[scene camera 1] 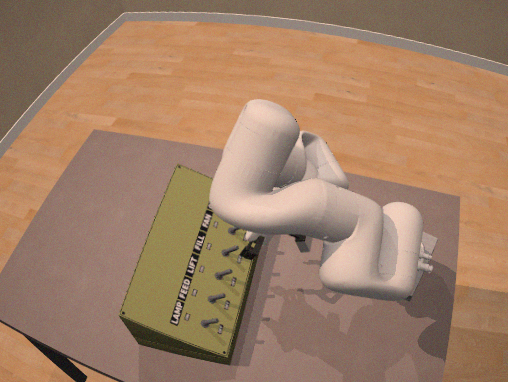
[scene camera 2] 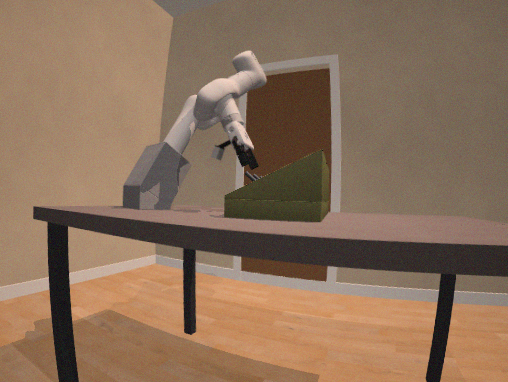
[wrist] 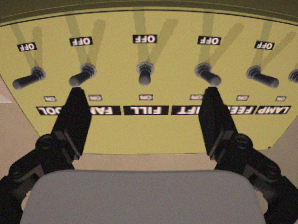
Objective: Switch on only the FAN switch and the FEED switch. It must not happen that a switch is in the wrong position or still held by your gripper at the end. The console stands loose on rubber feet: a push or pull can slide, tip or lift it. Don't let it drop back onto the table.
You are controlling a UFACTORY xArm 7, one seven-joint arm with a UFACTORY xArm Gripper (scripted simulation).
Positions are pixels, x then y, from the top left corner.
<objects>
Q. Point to an olive console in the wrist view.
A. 161, 118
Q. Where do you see an olive console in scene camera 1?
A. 183, 263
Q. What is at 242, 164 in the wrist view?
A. My gripper.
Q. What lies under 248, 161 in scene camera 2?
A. My gripper.
</objects>
